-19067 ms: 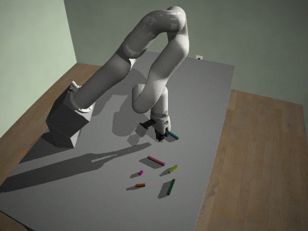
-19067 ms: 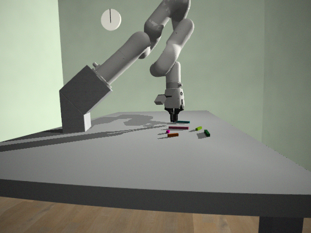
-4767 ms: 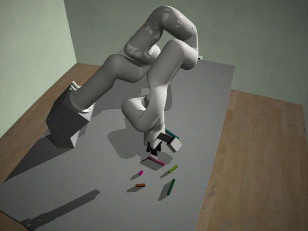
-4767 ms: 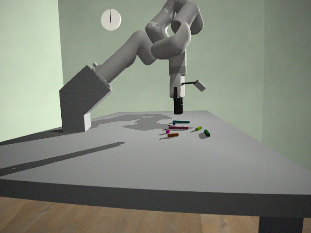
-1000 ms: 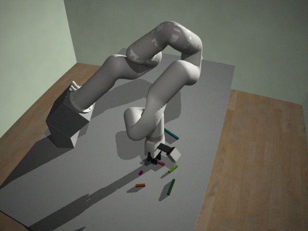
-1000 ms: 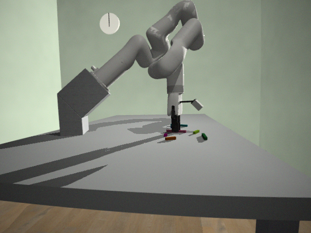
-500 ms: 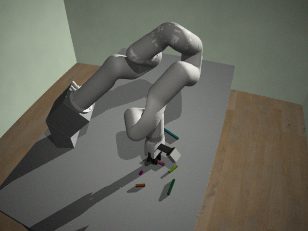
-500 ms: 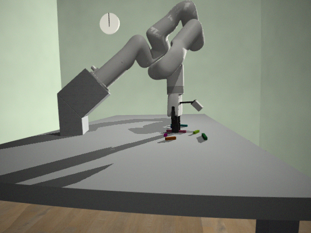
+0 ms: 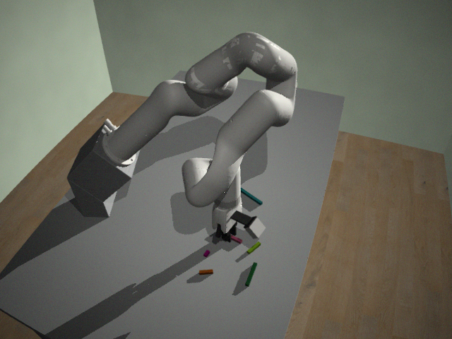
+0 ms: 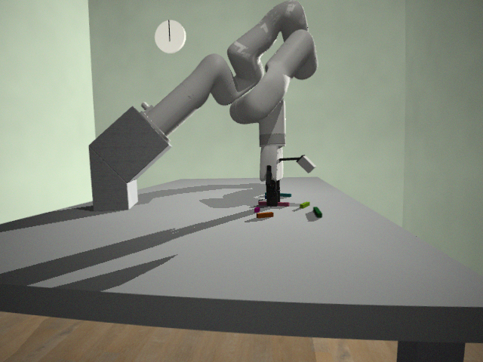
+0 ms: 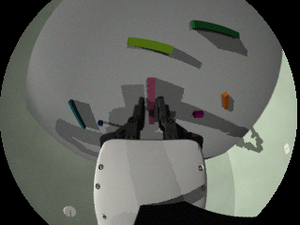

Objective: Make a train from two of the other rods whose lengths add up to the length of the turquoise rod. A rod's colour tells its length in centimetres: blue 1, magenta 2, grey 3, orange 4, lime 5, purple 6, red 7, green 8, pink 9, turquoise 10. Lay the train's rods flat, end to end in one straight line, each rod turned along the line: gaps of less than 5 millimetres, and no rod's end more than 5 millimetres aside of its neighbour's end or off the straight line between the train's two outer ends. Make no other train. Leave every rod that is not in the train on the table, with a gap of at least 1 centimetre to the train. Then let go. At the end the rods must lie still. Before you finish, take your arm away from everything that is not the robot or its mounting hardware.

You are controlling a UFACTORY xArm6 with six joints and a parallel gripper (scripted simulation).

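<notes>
My gripper is now 20 mm above the pink rod. Also, from my hand: magenta rod: 30 mm behind, 90 mm to the right, 20 mm below; then blue rod: 40 mm behind, 120 mm to the left, 20 mm below; then lime rod: 90 mm ahead, 10 mm to the right, 20 mm below.
</notes>
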